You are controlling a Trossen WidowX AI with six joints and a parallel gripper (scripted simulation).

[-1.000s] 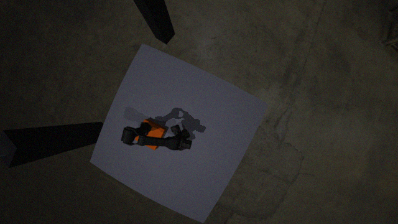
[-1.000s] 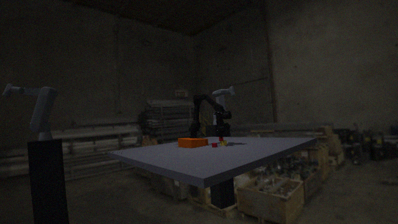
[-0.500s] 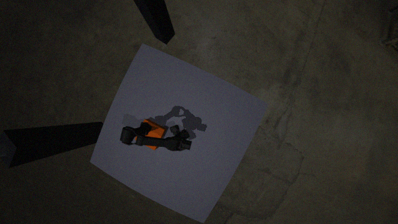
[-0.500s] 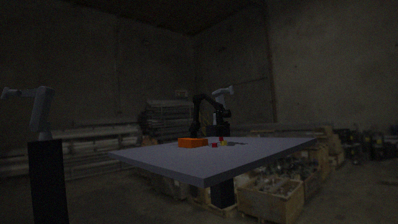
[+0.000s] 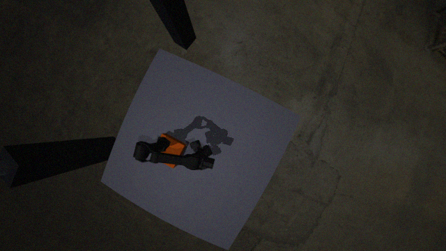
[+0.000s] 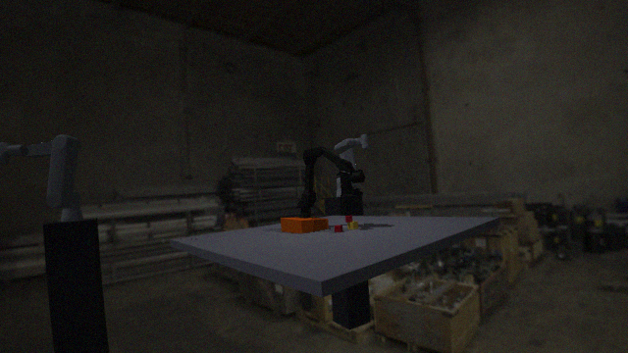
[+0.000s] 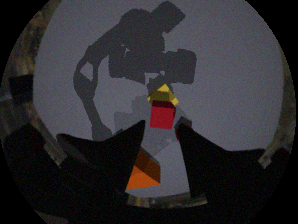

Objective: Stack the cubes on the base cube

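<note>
Now: gripper tip 1 cm short of the yellow cube, 1 cm to the right of it and 7 cm above it.
</note>
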